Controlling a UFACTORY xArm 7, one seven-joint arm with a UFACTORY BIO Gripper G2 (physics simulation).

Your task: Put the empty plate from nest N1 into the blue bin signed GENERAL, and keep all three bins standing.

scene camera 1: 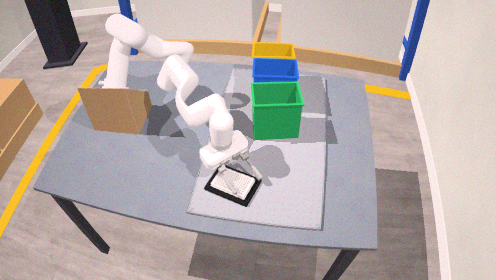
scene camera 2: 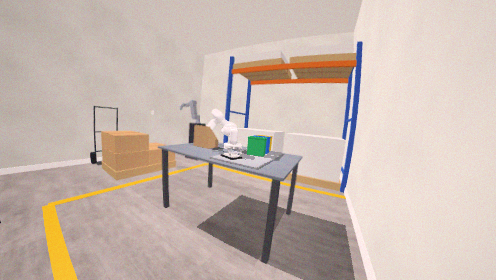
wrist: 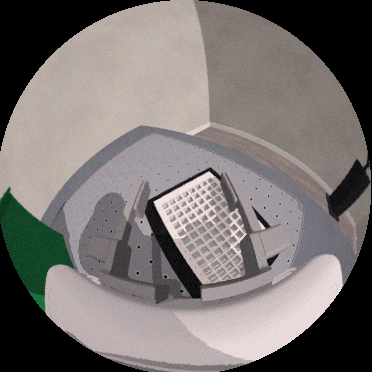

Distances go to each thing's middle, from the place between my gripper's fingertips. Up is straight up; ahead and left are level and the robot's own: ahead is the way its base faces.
Scene:
I see the white gridded plate (scene camera 1: 242, 183) 50 mm behind my hand, 30 mm to the left of it and 20 mm below it. Also, from my hand: blue bin (scene camera 1: 264, 69) (470 mm to the left, 100 mm ahead, 50 mm above); green bin (scene camera 1: 276, 106) (300 mm to the left, 100 mm ahead, 50 mm above); black nest (wrist: 179, 265) (50 mm behind, 30 mm to the left, 30 mm below).

